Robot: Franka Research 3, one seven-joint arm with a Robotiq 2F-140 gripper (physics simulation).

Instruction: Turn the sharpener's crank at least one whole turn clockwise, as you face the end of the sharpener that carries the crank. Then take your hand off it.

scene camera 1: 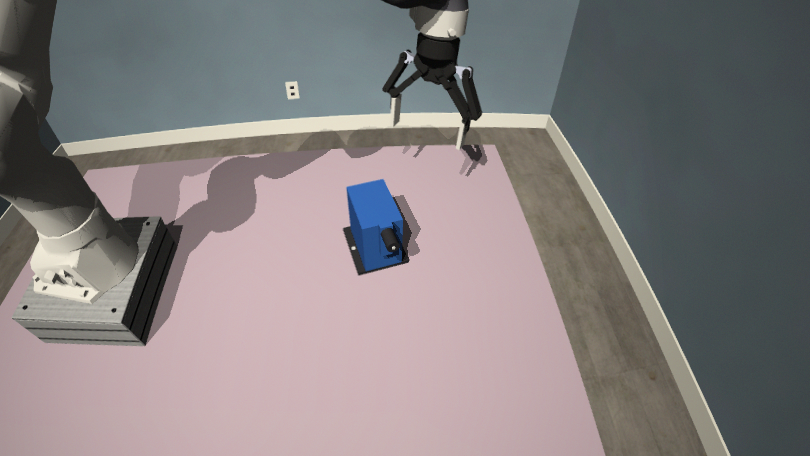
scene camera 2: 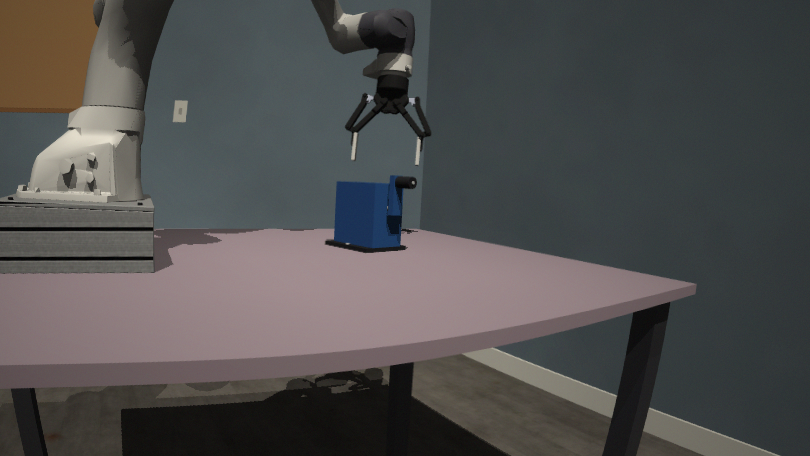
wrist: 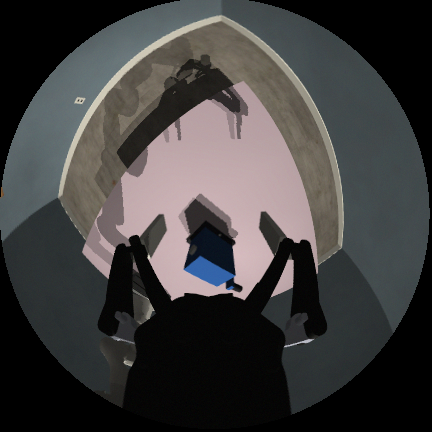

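The blue sharpener [scene camera 1: 371, 206] [scene camera 2: 355, 214] [wrist: 209, 270] stands upright on its thin black base on the pink table. Its crank, with a black knob [scene camera 1: 389, 238] [scene camera 2: 404, 182] [wrist: 237, 287], is on the end facing away from the robot's base. In the second scene view the blue crank arm points up and the knob is at its top, about level with the box's top. My gripper [scene camera 1: 427, 136] [scene camera 2: 385, 162] [wrist: 211, 221] is wide open and empty, fingers pointing down. It hangs above the sharpener's height, apart from the sharpener and crank.
The robot's base block [scene camera 1: 68, 314] [scene camera 2: 76, 243] stands on the pink table [scene camera 1: 283, 368] [scene camera 2: 255, 317] [wrist: 220, 165], to the left of the sharpener in the scene views. Blue-grey walls [scene camera 1: 170, 62] [scene camera 2: 566, 141] rise beyond the table.
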